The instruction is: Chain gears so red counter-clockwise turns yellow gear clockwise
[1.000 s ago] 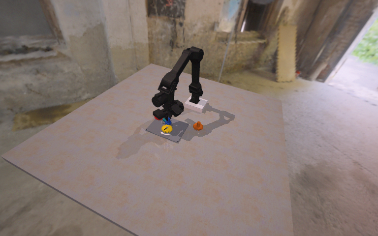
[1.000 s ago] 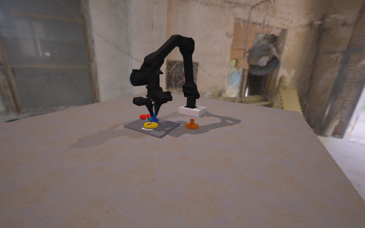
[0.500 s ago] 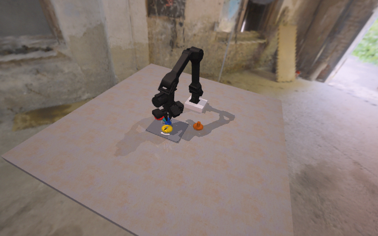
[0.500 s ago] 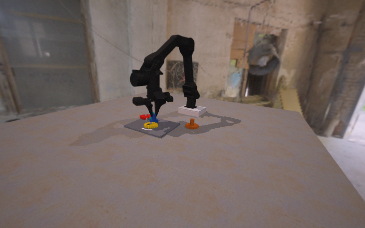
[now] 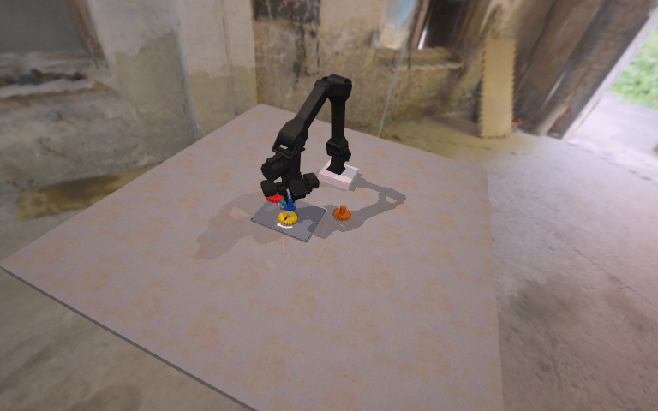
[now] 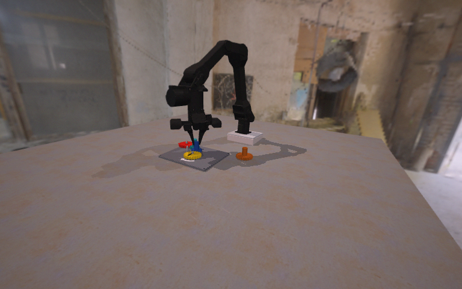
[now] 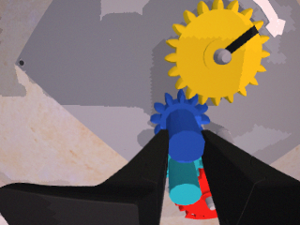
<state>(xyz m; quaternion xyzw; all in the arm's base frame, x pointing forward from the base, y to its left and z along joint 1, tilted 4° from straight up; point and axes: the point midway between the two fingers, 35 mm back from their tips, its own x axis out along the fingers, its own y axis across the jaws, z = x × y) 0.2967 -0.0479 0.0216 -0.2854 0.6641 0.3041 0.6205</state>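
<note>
My gripper tip is 1 cm above the blue gear. From my gripper tip the other things lie so: teal gear: 2 cm behind, 3 cm to the right, 1 cm below; yellow gear: 4 cm ahead, 2 cm to the left, 2 cm below; red gear: 3 cm behind, 8 cm to the right, 2 cm below.
</note>
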